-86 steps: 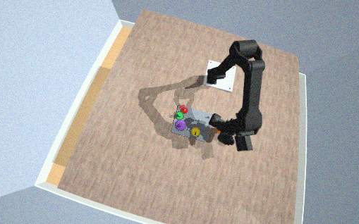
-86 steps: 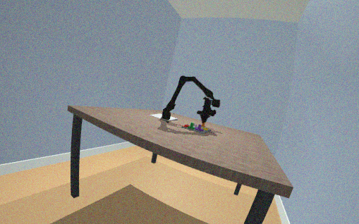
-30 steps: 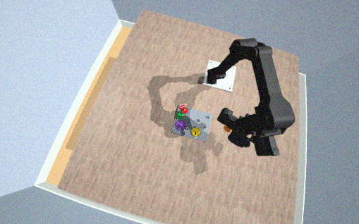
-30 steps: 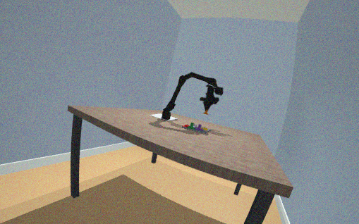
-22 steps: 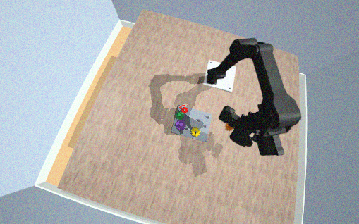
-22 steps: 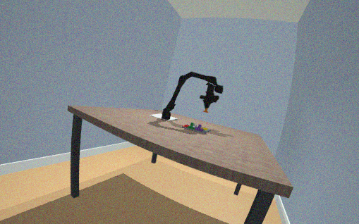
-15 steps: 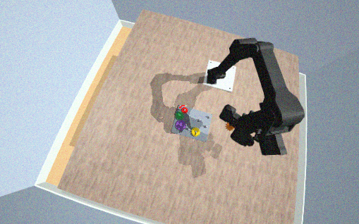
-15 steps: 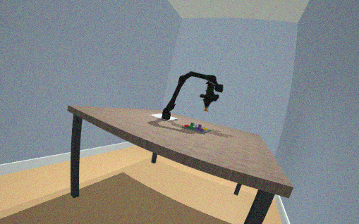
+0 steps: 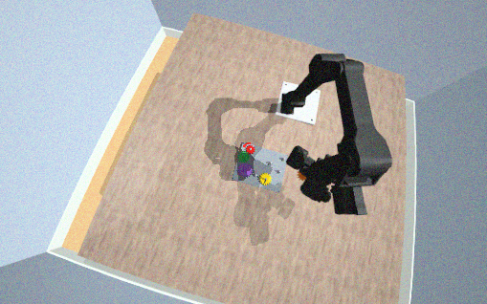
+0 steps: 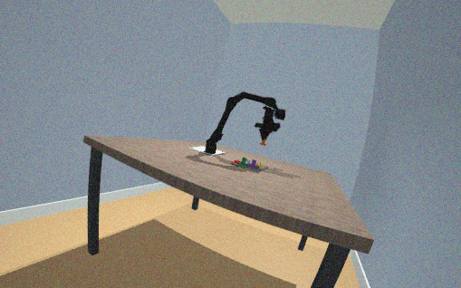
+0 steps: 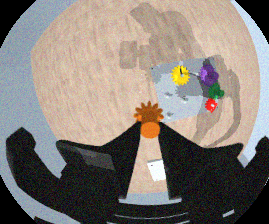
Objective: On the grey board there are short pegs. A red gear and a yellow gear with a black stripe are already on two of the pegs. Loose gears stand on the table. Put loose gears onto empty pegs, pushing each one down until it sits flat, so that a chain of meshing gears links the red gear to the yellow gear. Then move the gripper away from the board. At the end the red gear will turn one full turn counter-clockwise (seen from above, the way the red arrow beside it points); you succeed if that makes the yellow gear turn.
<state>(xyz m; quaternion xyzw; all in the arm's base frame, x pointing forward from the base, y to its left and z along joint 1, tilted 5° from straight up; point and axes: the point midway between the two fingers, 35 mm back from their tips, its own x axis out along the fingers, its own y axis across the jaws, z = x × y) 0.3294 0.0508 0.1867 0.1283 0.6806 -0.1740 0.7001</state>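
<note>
My gripper tip is now 2 cm short of the yellow gear, 11 cm to the left of it and 14 cm above it. The rest, counted from my gripper tip: red gear: 9 cm behind, 19 cm to the right, 14 cm below; then purple gear: 20 cm to the right, 13 cm below; then orange gear: 1 cm below.
</note>
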